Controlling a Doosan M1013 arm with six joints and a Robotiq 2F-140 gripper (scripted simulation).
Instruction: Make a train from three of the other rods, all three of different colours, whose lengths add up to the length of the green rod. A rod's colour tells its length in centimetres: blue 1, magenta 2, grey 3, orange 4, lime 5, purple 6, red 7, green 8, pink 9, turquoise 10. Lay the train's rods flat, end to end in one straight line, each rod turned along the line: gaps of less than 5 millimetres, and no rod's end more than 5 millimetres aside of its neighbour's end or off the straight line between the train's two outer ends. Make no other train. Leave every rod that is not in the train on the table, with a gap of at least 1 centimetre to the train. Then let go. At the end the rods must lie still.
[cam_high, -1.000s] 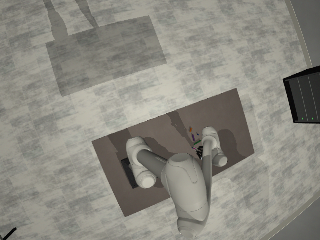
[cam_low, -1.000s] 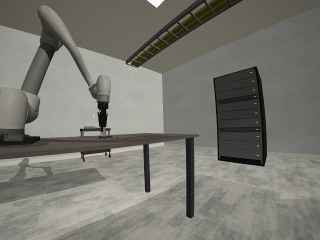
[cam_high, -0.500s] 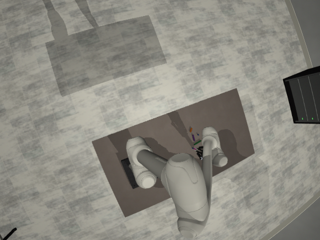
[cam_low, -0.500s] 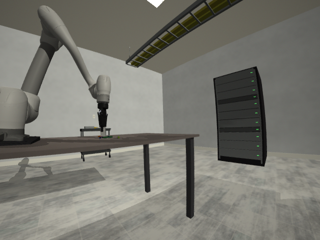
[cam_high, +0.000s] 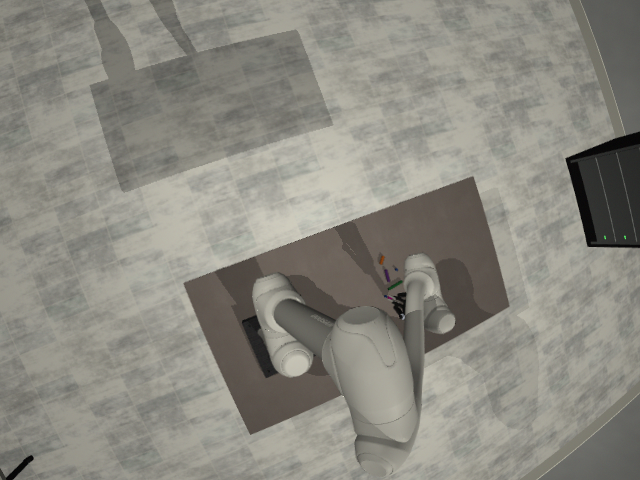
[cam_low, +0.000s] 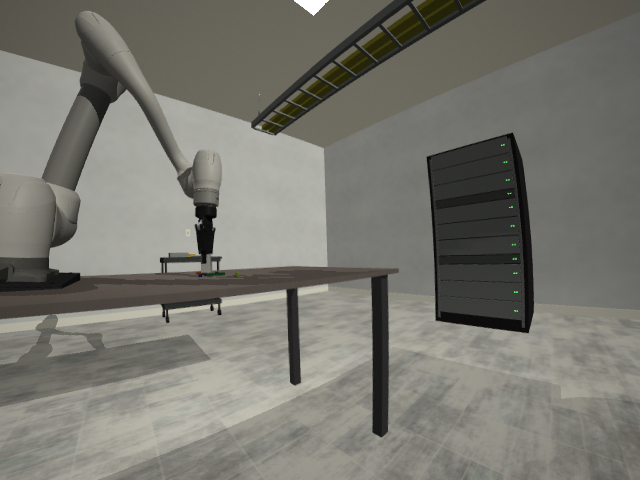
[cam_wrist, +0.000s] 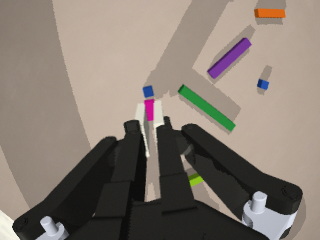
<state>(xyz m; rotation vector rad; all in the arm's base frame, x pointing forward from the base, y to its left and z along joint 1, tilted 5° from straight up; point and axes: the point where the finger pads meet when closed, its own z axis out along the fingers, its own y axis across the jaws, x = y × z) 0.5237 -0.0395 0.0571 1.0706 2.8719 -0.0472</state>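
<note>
Right now the green rod is 50 mm ahead of my hand, 40 mm to the left of it and 40 mm below it. The rest, counted from my hand: magenta rod (30 mm below); lime rod (100 mm ahead, 50 mm to the right, 40 mm below); purple rod (100 mm to the left, 40 mm below, 30 mm ahead).
</note>
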